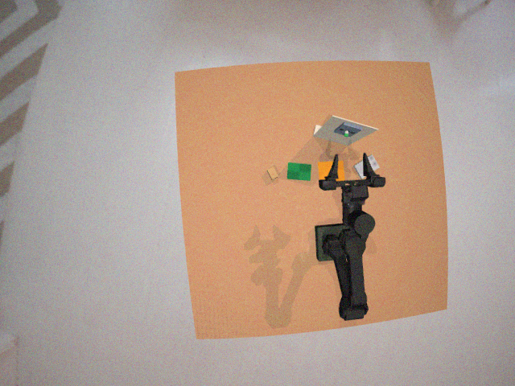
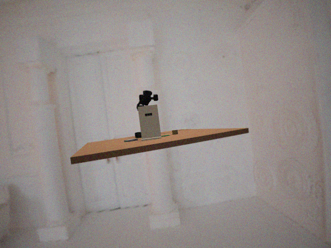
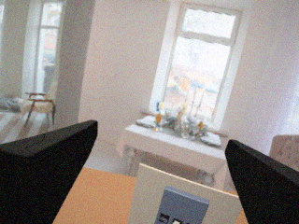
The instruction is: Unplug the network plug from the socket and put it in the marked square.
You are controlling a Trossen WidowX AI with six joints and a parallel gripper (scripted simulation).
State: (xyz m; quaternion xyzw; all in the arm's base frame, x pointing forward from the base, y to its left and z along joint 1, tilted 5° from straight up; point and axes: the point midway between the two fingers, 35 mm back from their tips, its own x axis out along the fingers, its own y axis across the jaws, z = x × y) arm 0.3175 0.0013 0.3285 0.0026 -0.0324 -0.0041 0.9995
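Now: gripper tip 190 mm above the green plug, 110 mm short of it and 70 mm to the left of it. Also, from my gripper tip: grey upright panel 270 mm below, 130 mm ahead, 80 mm to the right; small tan block 380 mm below, 210 mm to the left, 10 mm behind; orange marked square 400 mm below, 70 mm to the right, 30 mm behind.
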